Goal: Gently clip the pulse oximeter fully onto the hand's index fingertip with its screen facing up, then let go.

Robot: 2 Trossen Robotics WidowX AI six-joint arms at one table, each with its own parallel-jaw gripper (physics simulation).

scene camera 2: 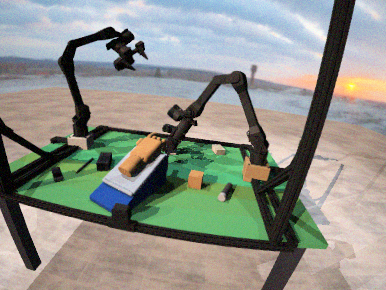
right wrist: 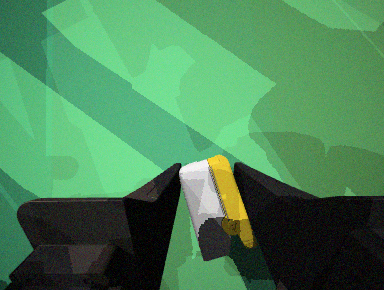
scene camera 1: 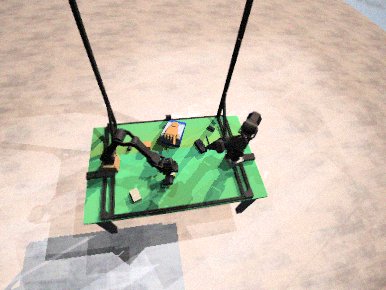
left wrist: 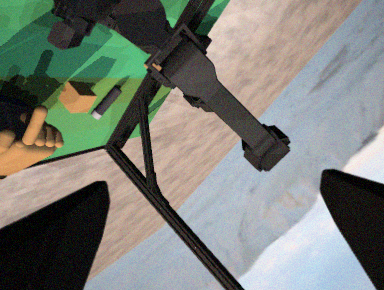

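Observation:
The pulse oximeter, with a white half and a yellow half, stands edge-on between the right fingers in the right wrist view. My right gripper is shut on it, low over the green table. The screen does not show. An orange hand rests on a sloped blue-and-white stand; its index finger sticks out past the curled ones. The right gripper is in front of the fingertips in scene camera 1. My left gripper is open and empty, high above the table.
An orange cube and a dark cylinder with a pale end lie beside the stand. A pale block lies near the right arm. A black box, a thin dark stick and a small black block lie at the other side.

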